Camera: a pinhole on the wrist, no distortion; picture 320 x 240 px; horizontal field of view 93.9 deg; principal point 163.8 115.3 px. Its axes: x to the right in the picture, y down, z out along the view. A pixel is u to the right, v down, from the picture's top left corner.
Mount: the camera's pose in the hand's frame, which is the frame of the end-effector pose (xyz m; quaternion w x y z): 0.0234 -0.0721 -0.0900 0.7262 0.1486 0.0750 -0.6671
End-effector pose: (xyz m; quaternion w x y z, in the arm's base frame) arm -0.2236 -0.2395 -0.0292 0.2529 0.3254 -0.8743 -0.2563
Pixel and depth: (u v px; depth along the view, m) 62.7 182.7 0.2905
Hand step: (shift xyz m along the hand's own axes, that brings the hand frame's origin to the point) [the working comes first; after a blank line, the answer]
In the camera's frame: -0.1965 0.1310 0.2905

0.1079 0.0308 0.2599
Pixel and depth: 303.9 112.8 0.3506
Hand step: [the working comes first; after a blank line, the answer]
In the camera's frame: 0.3286 -0.0059 0.3506

0.0187 -0.4943 0.1396
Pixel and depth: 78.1 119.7 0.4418
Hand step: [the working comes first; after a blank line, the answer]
In the camera's frame: -0.2533 0.0130 0.4418

-0.0282 0.0290 0.4066
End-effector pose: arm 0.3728 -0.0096 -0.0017 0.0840 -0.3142 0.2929 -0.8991
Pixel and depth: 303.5 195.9 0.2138
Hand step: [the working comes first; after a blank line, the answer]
In the camera's frame: 0.1998 0.1153 0.2138

0.1383 -0.3212 0.0639
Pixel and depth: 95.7 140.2 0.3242
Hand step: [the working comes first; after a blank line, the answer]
In the camera's frame: -0.1477 0.0540 0.3242

0.0334 -0.0311 0.2679
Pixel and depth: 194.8 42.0 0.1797
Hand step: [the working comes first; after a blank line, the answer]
In the camera's frame: 0.0373 -0.0881 0.1797

-0.0763 -0.1699 0.0581
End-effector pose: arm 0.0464 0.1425 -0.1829 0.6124 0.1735 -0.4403 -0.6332
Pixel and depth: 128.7 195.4 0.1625
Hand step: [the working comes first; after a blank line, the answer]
In the camera's frame: -0.0382 0.0871 0.1625

0.0914 -0.0816 0.0853
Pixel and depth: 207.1 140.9 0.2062
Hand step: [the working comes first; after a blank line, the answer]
In the camera's frame: 0.0597 0.0353 0.2062

0.0459 -0.1914 0.0905
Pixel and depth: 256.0 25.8 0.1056
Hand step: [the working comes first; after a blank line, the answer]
In the camera's frame: 0.0651 -0.0632 0.1056

-0.0423 -0.1713 -0.0176
